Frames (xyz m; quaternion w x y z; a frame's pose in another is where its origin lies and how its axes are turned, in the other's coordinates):
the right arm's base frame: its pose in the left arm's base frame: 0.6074 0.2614 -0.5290 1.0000 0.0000 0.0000 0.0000
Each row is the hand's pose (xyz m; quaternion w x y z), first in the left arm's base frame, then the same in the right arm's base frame.
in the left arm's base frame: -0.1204 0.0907 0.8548 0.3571 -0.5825 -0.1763 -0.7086
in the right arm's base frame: -0.7278 -0.1707 1.3838 0.3571 -0.5825 -0.1763 -0.7086
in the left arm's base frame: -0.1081 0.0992 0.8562 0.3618 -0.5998 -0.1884 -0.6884
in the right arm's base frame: -0.7155 -0.1622 1.3852 0.3618 -0.5998 -0.1884 -0.6884
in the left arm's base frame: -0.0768 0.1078 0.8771 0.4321 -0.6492 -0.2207 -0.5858
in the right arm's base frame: -0.6842 -0.1536 1.4061 0.4321 -0.6492 -0.2207 -0.5858
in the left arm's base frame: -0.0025 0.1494 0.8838 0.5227 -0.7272 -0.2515 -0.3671
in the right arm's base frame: -0.6099 -0.1120 1.4128 0.5227 -0.7272 -0.2515 -0.3671
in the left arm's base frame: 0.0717 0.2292 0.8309 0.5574 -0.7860 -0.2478 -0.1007
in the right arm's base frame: -0.5357 -0.0322 1.3599 0.5574 -0.7860 -0.2478 -0.1007
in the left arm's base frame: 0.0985 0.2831 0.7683 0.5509 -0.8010 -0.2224 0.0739
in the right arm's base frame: -0.5089 0.0217 1.2973 0.5509 -0.8010 -0.2224 0.0739
